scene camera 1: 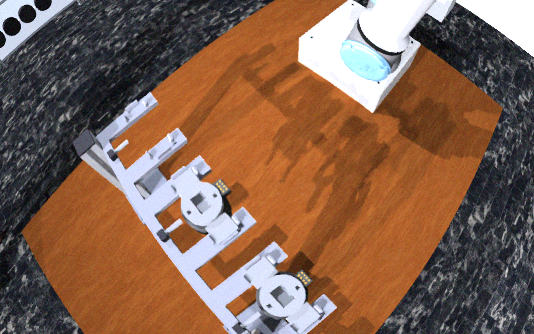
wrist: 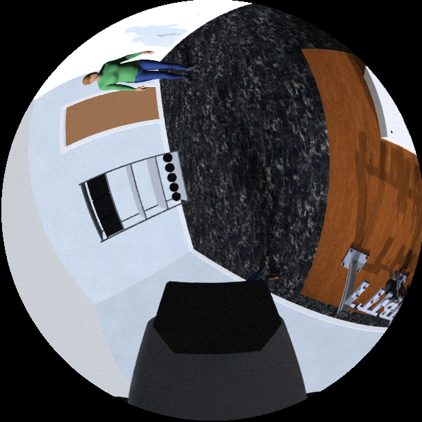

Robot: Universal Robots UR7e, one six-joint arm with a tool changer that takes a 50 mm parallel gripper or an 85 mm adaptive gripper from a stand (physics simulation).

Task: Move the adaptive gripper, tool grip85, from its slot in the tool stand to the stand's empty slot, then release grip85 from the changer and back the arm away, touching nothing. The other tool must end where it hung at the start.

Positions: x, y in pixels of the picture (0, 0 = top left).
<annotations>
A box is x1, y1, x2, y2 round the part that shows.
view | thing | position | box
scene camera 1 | adaptive gripper grip85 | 281, 295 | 243, 257, 320, 332
</annotations>
